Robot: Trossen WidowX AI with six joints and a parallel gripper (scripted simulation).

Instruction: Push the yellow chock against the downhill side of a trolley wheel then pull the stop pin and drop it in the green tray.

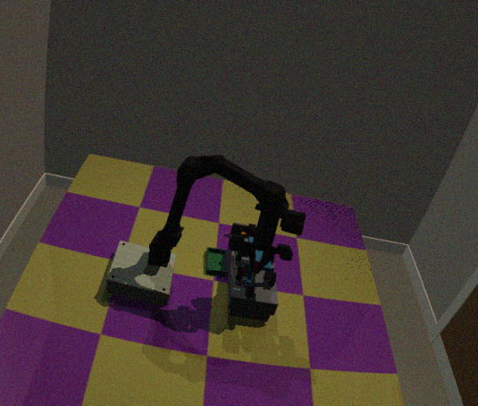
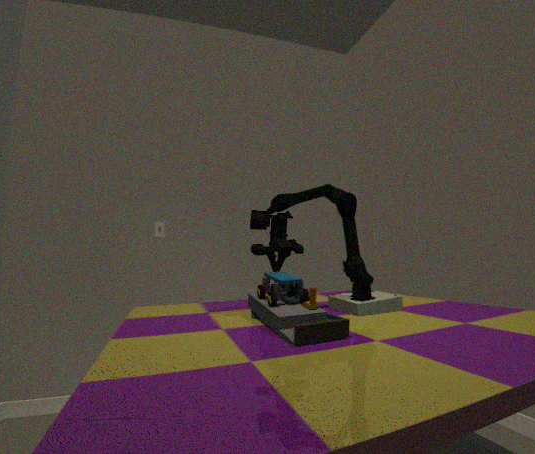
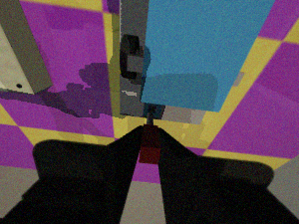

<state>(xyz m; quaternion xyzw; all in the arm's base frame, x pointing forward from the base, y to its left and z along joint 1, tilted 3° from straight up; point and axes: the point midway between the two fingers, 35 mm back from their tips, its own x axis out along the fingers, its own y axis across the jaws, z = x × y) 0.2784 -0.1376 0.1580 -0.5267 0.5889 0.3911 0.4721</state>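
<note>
Now: gripper tip 21 cm to the right of the yellow chock and 8 cm above it. From my gripper tip the other things lie so: grey ramp (12 cm below, 10 cm to the left, 4 cm ahead); blue-topped trolley (10 cm to the left, 6 cm below, 4 cm ahead); red-headed stop pin (right at my gripper tip).
</note>
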